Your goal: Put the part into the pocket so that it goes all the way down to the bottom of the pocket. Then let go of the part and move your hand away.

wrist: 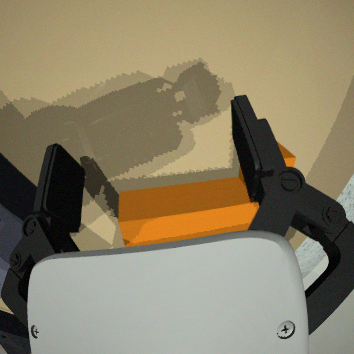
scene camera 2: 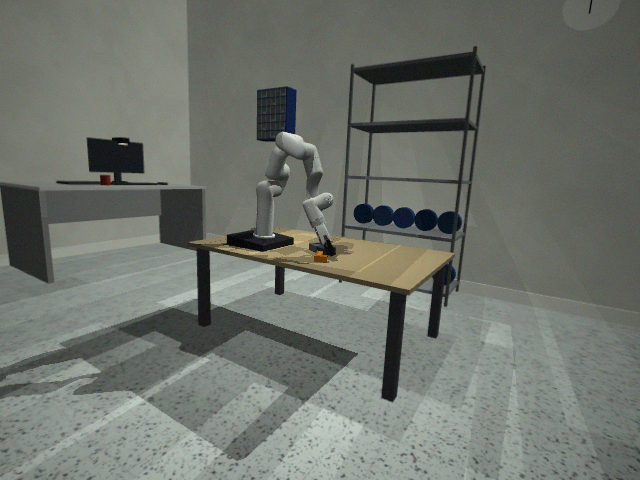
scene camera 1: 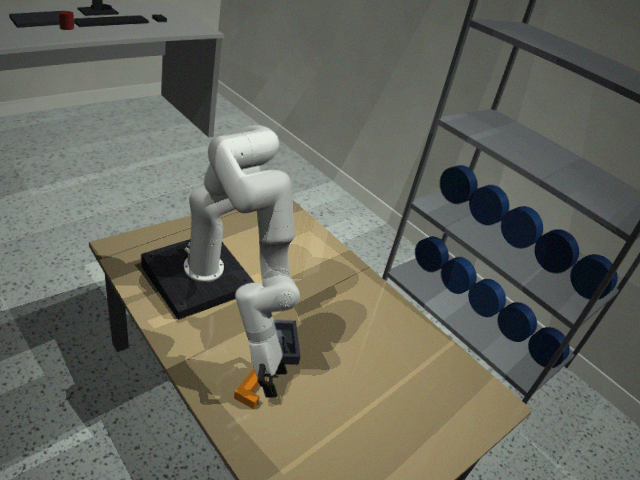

Labels:
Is my gripper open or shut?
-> Open.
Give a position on a blue-grey block with pocket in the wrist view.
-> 25, 191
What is my gripper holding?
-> Nothing.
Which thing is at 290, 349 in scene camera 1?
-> A blue-grey block with pocket.

